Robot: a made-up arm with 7 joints. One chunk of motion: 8 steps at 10 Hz.
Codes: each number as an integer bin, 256 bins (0 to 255) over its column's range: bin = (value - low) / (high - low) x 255, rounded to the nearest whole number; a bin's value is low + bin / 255 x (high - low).
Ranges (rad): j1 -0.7..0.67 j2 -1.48..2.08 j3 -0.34..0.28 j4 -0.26..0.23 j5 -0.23..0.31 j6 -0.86..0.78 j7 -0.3..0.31
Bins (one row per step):
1: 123 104 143 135 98 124 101
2: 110 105 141 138 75 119 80
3: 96 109 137 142 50 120 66
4: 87 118 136 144 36 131 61
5: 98 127 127 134 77 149 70
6: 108 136 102 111 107 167 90
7: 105 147 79 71 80 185 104
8: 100 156 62 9 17 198 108
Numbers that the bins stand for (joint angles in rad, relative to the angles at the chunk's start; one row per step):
1: -0.0392 -0.0281 0.0077 -0.0006 -0.0225 -0.0625 -0.0584
2: -0.1090 -0.0141 0.0028 0.0052 -0.0712 -0.0947 -0.1086
3: -0.1842 0.0417 -0.0069 0.0129 -0.1241 -0.0882 -0.1421
4: -0.2326 0.1674 -0.0093 0.0167 -0.1538 -0.0175 -0.1541
5: -0.1735 0.2930 -0.0312 -0.0025 -0.0669 0.0983 -0.1325
6: -0.1198 0.4187 -0.0920 -0.0467 -0.0034 0.2140 -0.0847
7: -0.1359 0.5722 -0.1479 -0.1236 -0.0606 0.3298 -0.0512
8: -0.1627 0.6979 -0.1893 -0.2427 -0.1940 0.4134 -0.0416

